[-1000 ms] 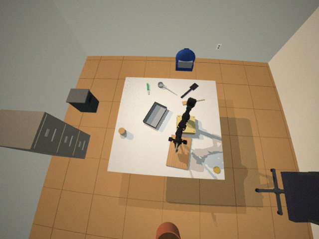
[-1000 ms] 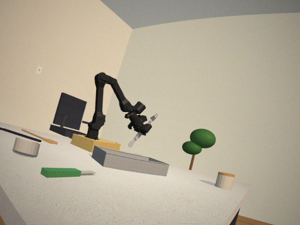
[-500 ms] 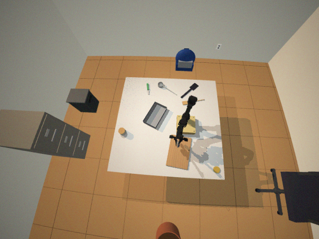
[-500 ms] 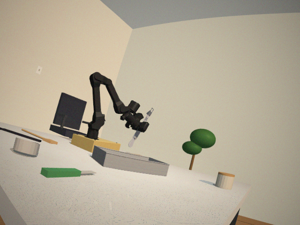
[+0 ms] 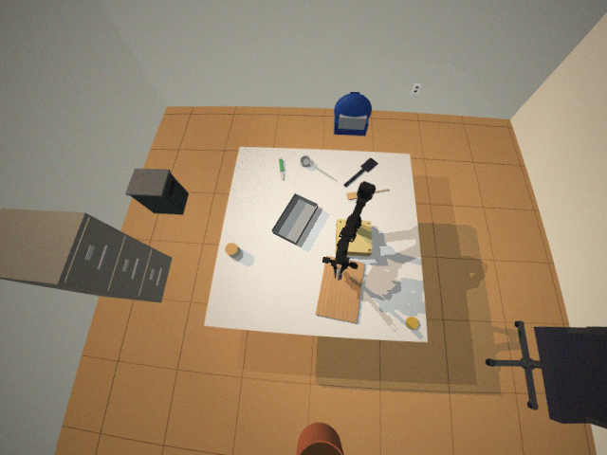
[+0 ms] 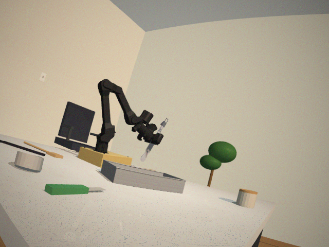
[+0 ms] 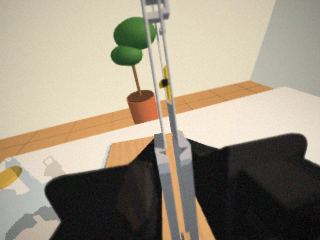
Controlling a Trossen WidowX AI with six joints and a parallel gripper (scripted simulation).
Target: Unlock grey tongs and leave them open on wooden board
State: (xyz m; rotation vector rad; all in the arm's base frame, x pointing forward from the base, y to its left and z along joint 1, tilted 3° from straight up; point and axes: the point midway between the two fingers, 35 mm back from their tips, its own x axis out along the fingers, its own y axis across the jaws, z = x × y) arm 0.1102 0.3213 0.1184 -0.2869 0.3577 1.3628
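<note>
Now: the yellow lock piece 6 cm above my gripper tip and 2 cm to the right of it. From my gripper tip the other things lie so: grey roasting tin (42 cm to the right, 25 cm ahead, 17 cm below); then yellow disc (45 cm behind, 22 cm to the left, 19 cm below); then wooden board (19 cm below, 4 cm behind, 2 cm to the left).
</note>
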